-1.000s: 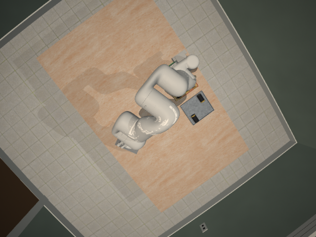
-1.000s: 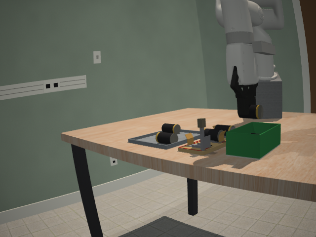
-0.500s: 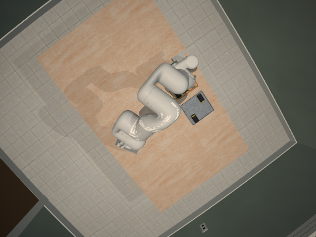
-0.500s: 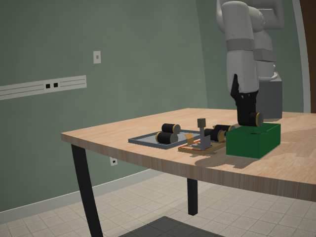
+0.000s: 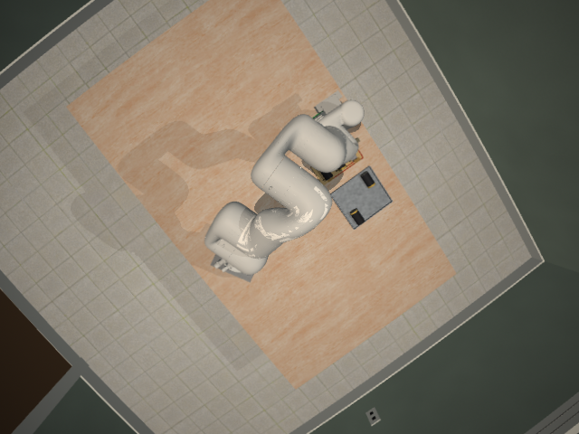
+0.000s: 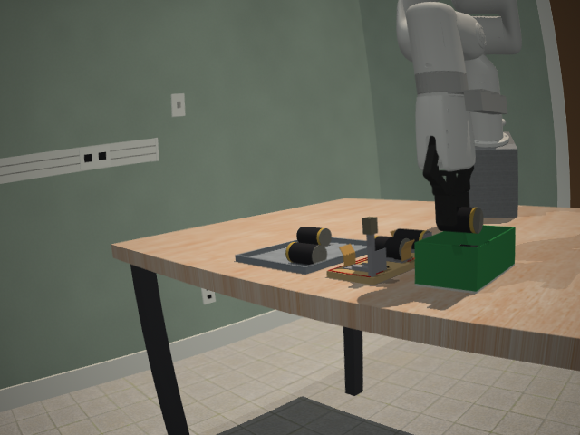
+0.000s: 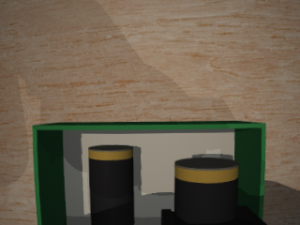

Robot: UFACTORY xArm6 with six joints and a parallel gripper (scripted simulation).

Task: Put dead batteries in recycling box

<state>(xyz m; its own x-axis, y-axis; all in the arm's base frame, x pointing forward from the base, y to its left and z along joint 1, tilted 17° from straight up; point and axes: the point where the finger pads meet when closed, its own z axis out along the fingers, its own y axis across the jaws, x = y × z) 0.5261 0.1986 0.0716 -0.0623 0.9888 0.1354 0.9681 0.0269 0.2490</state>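
Right now the green recycling box is 3 cm behind my hand, 1 cm to the left of it and 8 cm below it. Round my hand: grey tray 1 cm behind, 32 cm to the right, 10 cm below.
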